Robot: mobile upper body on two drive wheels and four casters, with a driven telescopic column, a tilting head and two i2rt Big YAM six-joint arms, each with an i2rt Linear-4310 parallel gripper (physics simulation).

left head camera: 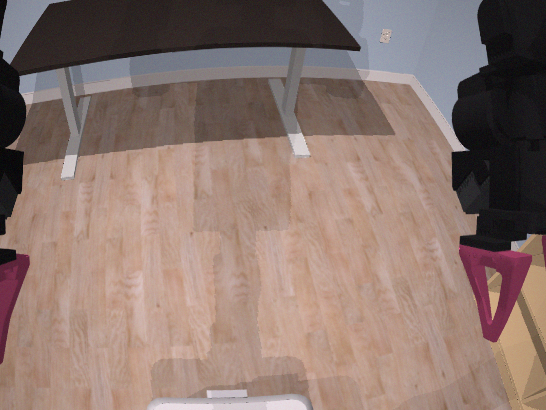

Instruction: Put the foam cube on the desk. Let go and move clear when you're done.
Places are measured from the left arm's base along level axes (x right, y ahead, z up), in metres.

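Where they show: right gripper, fingertip midpoint: (526, 328).
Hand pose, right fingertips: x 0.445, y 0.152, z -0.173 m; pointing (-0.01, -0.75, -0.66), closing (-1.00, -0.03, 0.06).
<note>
After its pixels a point has its place.
The desk (190, 25) @[z -0.690, x 0.106, y 1.668 m] has a dark brown top on pale grey legs and stands at the top left, against the wall. The foam cube does not show in this view. My left gripper (7, 310) is at the far left edge; one magenta finger shows and the rest is cut off. My right gripper (522, 315) @[z -0.173, x 0.445, y 0.152 m] is at the right edge, open, with one whole magenta finger and a sliver of the other in view. Both grippers are in front of the desk, well apart from it. No object shows at the visible fingers.
A tan open box (522, 345) @[z -1.330, x 1.579, y 0.331 m] with flaps is at the lower right, below and behind my right gripper in the picture. The desk's feet reach forward over the wooden floor (325, 240) @[z -1.410, x 0.709, y 1.058 m]. A blue wall (425, 30) @[z -0.908, x 1.658, y 2.404 m] with an outlet stands behind. My white base (230, 404) @[z -1.150, x 0.231, y 0.295 m] shows at the bottom.
</note>
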